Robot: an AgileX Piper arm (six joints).
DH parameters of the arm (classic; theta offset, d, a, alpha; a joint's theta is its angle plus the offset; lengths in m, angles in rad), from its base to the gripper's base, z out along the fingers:
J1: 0 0.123 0 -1.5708
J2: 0.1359 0 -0.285 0
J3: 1.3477 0 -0.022 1.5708
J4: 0 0.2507 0 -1.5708
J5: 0 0 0 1.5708
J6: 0 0.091 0 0
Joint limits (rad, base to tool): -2.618..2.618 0..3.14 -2.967..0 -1.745..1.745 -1.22..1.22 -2.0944..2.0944
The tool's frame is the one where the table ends.
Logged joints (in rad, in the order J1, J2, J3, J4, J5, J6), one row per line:
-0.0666 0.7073 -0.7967 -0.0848 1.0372 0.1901
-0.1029 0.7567 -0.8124 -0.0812 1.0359 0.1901
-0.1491 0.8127 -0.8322 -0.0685 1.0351 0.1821
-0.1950 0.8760 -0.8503 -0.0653 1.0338 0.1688
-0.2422 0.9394 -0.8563 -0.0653 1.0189 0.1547
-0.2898 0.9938 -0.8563 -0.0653 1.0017 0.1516
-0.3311 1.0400 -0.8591 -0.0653 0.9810 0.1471
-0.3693 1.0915 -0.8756 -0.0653 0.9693 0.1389
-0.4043 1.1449 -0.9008 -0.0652 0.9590 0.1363
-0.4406 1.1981 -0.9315 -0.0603 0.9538 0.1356
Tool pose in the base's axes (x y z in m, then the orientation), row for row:
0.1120 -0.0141 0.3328 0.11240 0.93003 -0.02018 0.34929
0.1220 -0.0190 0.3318 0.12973 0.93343 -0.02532 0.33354
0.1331 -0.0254 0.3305 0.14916 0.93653 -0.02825 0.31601
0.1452 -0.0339 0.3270 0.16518 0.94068 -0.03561 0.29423
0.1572 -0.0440 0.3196 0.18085 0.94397 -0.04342 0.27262
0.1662 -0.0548 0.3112 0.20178 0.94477 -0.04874 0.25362
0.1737 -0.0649 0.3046 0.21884 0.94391 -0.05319 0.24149
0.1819 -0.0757 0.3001 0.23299 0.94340 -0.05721 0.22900
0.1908 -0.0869 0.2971 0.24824 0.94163 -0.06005 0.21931
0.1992 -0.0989 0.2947 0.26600 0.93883 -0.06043 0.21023
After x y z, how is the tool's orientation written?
As a quaternion, x y z w.
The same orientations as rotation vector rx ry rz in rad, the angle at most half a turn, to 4 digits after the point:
0.2912 2.4099 -0.0523
0.3387 2.4372 -0.0661
0.3928 2.4664 -0.0744
0.4397 2.5042 -0.0948
0.4867 2.5405 -0.1169
0.5484 2.5675 -0.1325
0.5985 2.5813 -0.1455
0.6413 2.5968 -0.1575
0.6868 2.6052 -0.1661
0.7395 2.6100 -0.1680

